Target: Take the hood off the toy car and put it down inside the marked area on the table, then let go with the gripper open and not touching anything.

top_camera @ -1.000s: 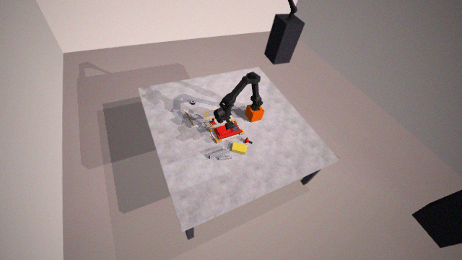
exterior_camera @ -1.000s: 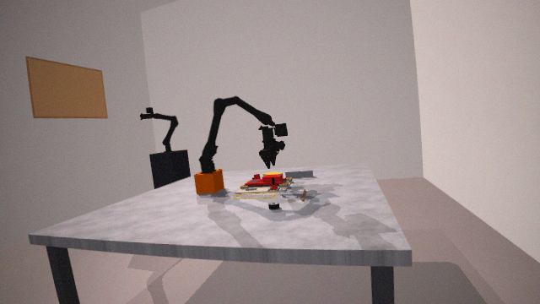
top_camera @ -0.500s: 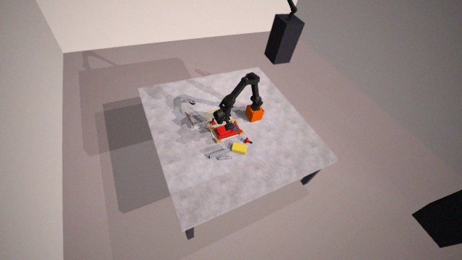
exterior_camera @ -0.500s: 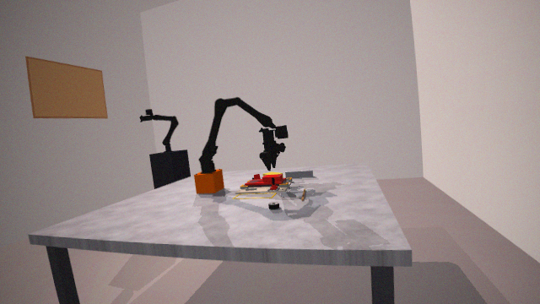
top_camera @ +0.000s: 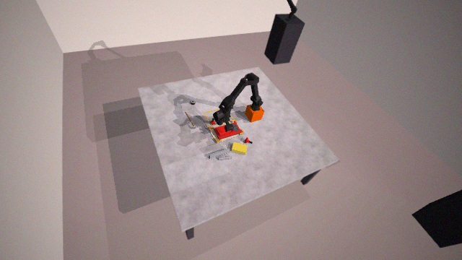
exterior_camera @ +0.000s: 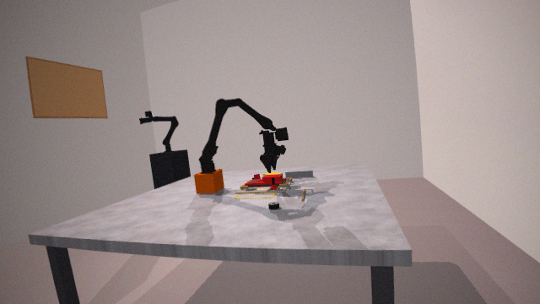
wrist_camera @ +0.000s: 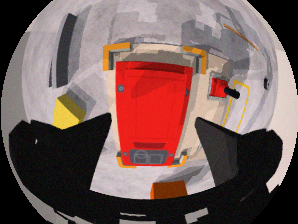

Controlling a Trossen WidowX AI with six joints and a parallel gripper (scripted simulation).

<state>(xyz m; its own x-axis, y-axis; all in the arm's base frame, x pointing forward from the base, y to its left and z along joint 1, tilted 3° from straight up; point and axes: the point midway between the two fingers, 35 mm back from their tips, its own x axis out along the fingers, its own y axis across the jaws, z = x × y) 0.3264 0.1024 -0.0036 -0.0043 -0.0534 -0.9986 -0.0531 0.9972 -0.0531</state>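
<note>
The red hood lies 30 mm below my gripper tip. Also, from my gripper tip: yellow block 60 mm behind, 180 mm to the left, 60 mm below; wooden stick 210 mm ahead, 220 mm to the right, 70 mm below; black wheel 130 mm ahead, 390 mm to the right, 60 mm below.
</note>
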